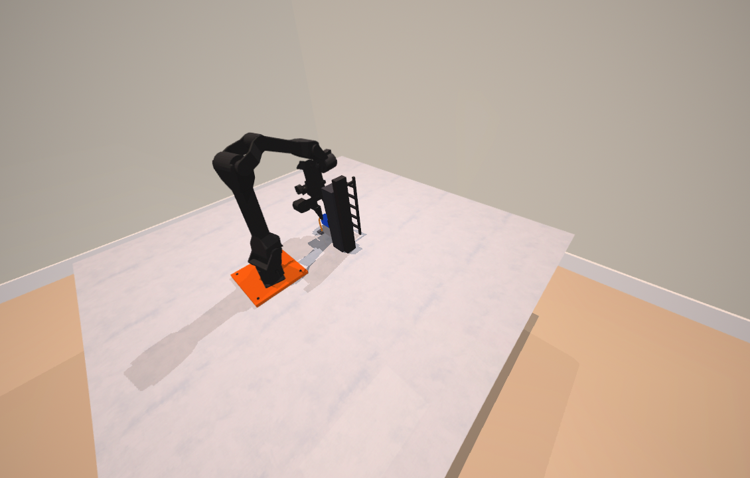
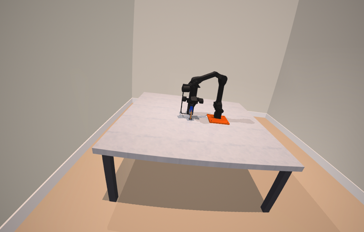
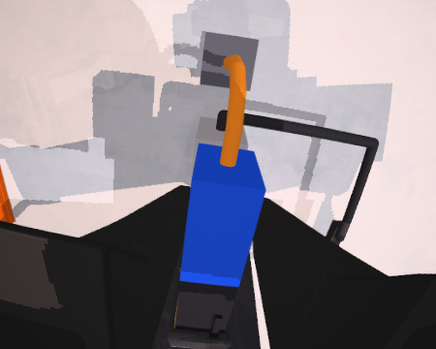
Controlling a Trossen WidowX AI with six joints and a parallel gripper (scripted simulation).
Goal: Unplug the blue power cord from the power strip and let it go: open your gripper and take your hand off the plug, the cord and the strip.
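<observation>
Now: the blue plug 3 cm to the right of my gripper tip and 1 cm ahead of it.
</observation>
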